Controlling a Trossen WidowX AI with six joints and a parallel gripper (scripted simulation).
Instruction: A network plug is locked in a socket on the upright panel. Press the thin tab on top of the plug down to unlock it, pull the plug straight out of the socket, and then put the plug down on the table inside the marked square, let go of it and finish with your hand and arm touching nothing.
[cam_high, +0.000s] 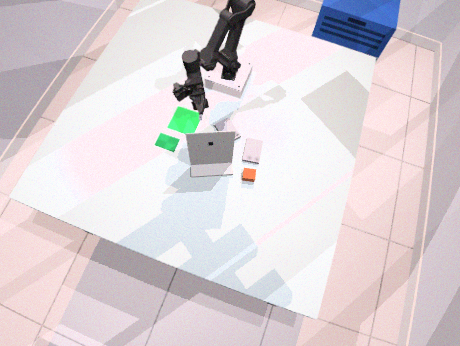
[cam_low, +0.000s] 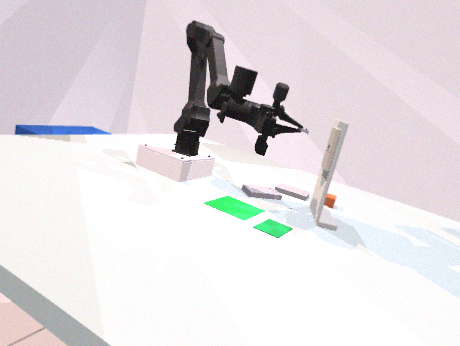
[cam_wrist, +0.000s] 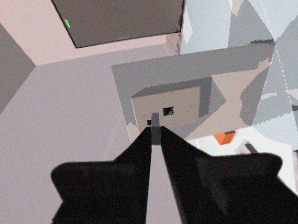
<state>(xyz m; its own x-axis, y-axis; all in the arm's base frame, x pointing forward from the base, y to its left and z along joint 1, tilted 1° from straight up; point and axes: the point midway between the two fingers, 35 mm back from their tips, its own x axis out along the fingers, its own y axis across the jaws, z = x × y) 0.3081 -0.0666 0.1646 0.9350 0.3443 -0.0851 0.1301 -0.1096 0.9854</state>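
My gripper tip is 10 cm past the bright green marked square, 10 cm to the left of it and 23 cm above it. Also, from my gripper tip: upright grey panel: 9 cm ahead, 5 cm to the left, 11 cm below; grey network plug: right at my gripper tip.
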